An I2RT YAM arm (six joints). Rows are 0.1 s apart.
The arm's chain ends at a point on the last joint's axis. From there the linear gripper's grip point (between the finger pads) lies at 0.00 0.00 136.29 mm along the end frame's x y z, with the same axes.
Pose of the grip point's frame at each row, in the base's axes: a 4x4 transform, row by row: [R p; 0 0 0 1], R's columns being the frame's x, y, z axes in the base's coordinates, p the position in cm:
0.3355 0.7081 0.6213 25.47; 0.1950 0.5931 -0.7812 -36.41; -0.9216 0.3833 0.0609 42.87; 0 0 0 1
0.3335 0.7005 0.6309 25.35; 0.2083 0.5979 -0.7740 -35.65; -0.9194 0.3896 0.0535 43.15; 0 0 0 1
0.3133 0.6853 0.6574 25.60; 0.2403 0.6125 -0.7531 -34.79; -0.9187 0.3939 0.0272 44.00; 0 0 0 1
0.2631 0.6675 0.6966 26.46; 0.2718 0.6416 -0.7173 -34.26; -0.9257 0.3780 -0.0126 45.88; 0 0 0 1
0.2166 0.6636 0.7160 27.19; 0.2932 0.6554 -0.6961 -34.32; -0.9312 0.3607 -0.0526 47.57; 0 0 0 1
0.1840 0.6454 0.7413 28.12; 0.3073 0.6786 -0.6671 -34.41; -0.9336 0.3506 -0.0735 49.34; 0 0 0 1
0.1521 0.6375 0.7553 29.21; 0.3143 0.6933 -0.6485 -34.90; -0.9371 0.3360 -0.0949 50.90; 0 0 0 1
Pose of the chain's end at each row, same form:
0.3355 0.7081 0.6213 17.00; 0.1950 0.5931 -0.7812 -25.76; -0.9216 0.3833 0.0609 42.04; 0 0 0 1
0.3335 0.7005 0.6309 16.75; 0.2083 0.5979 -0.7740 -25.10; -0.9194 0.3896 0.0535 42.42; 0 0 0 1
0.3133 0.6853 0.6574 16.64; 0.2403 0.6125 -0.7531 -24.53; -0.9187 0.3939 0.0272 43.63; 0 0 0 1
0.2631 0.6675 0.6966 16.97; 0.2718 0.6416 -0.7173 -24.48; -0.9257 0.3780 -0.0126 46.05; 0 0 0 1
0.2166 0.6636 0.7160 17.43; 0.2932 0.6554 -0.6961 -24.83; -0.9312 0.3607 -0.0526 48.29; 0 0 0 1
0.1840 0.6454 0.7413 18.02; 0.3073 0.6786 -0.6671 -25.32; -0.9336 0.3506 -0.0735 50.34; 0 0 0 1
0.1521 0.6375 0.7553 18.92; 0.3143 0.6933 -0.6485 -26.06; -0.9371 0.3360 -0.0949 52.19; 0 0 0 1

